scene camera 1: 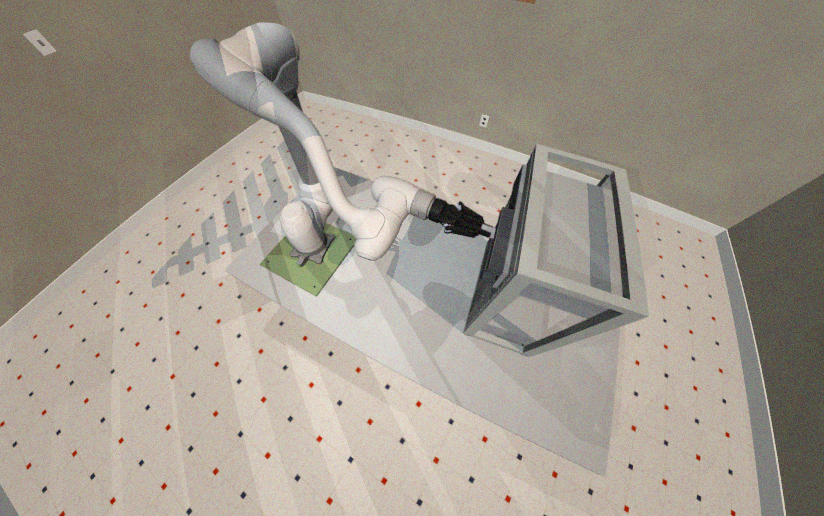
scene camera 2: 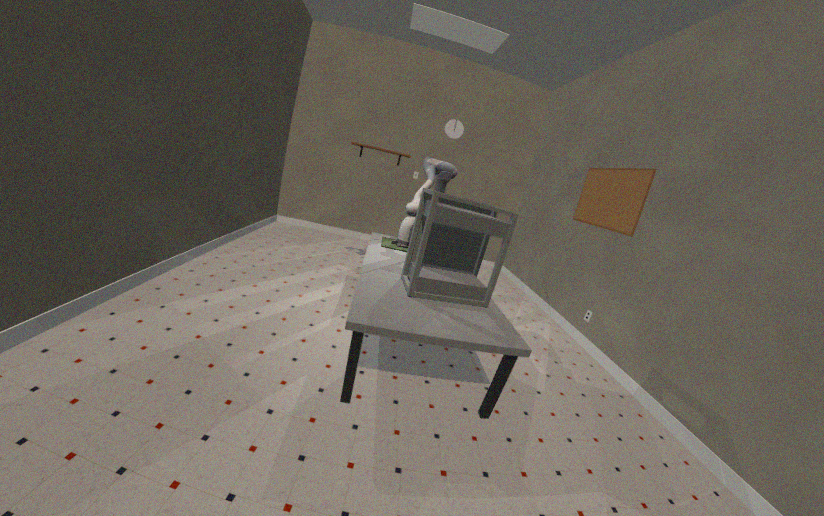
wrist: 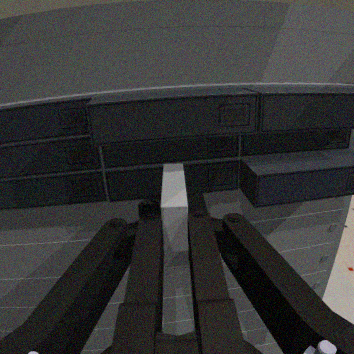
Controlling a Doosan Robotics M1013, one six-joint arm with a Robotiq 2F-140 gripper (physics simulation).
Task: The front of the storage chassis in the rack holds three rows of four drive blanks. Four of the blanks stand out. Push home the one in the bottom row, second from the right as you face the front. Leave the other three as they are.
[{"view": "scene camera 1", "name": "my gripper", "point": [502,237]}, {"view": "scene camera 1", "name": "grey rack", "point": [561,242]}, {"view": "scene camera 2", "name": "grey rack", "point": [450,234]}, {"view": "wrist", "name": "my gripper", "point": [173,181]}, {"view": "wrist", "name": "grey rack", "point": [249,104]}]
